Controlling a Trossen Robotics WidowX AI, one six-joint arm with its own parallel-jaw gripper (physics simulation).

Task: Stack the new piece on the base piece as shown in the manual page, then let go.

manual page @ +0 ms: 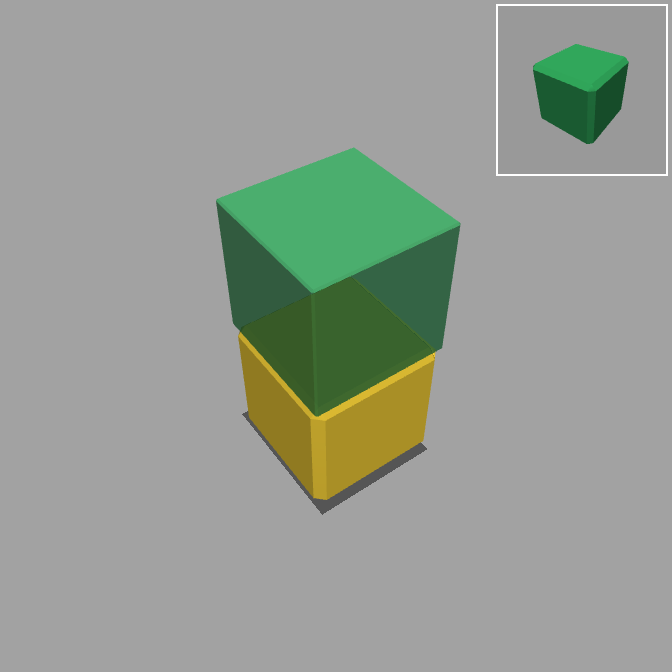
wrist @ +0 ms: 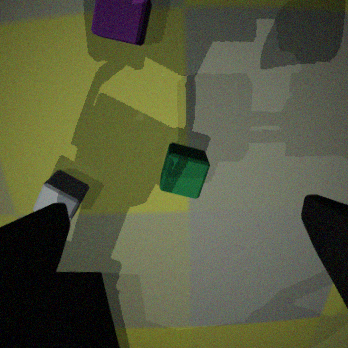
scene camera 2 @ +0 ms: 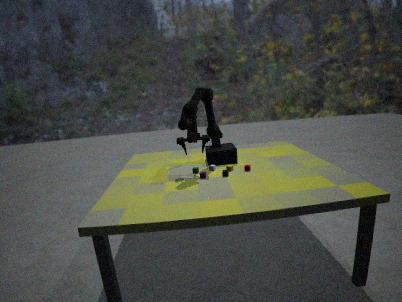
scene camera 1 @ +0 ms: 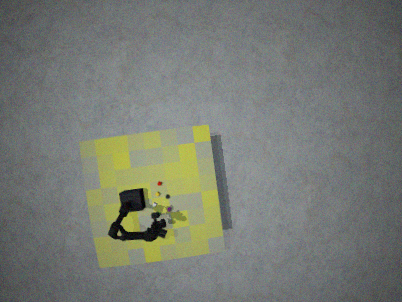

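Where they show: gripper, fingertip midpoint: [wrist: 186, 210] [scene camera 2: 194, 154] [scene camera 1: 158, 218]; arm's base, link origin: [scene camera 2: 216, 146] [scene camera 1: 127, 204].
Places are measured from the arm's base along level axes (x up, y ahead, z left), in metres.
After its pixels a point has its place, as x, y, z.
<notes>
My gripper [scene camera 1: 160, 224] @[0.024, 0.238, -0.206] [scene camera 2: 194, 153] @[0.024, 0.238, -0.206] [wrist: 186, 210] @[0.024, 0.238, -0.206] is open and empty, high above the table. In the wrist view a green cube [scene camera 2: 195, 170] @[-0.078, 0.226, -0.207] [wrist: 184, 172] @[-0.066, 0.215, -0.204] lies on the table between the fingertip lines, well below them. A purple cube [scene camera 1: 169, 209] @[-0.066, 0.333, -0.186] [scene camera 2: 203, 175] @[-0.078, 0.342, -0.190] [wrist: 120, 20] @[-0.066, 0.321, -0.188] is at the top of the wrist view. A pale grey cube [scene camera 1: 155, 204] @[-0.068, 0.221, -0.097] [scene camera 2: 212, 167] @[-0.075, 0.226, -0.103] [wrist: 60, 192] @[-0.067, 0.220, -0.109] is partly hidden by the left finger there. A black cube [scene camera 1: 168, 196] @[-0.069, 0.365, -0.064] [scene camera 2: 225, 173] @[-0.078, 0.367, -0.071], a yellow cube [scene camera 1: 158, 194] @[-0.067, 0.281, -0.014] [scene camera 2: 229, 168] @[-0.078, 0.286, -0.017] and a red cube [scene camera 1: 160, 183] @[-0.068, 0.334, 0.080] [scene camera 2: 247, 168] @[-0.079, 0.337, 0.074] stand apart. No cubes are stacked.
The arm's black base [scene camera 1: 132, 200] @[0.000, 0.059, 0.023] [scene camera 2: 221, 154] @[-0.027, 0.130, -0.010] stands on the yellow and grey patchwork table [scene camera 1: 112, 175] @[-0.096, -0.097, 0.300] [scene camera 2: 280, 187] @[-0.096, 0.654, 0.103], close to the cubes. The arm's shadow falls across the table around the green, purple and pale grey cubes.
</notes>
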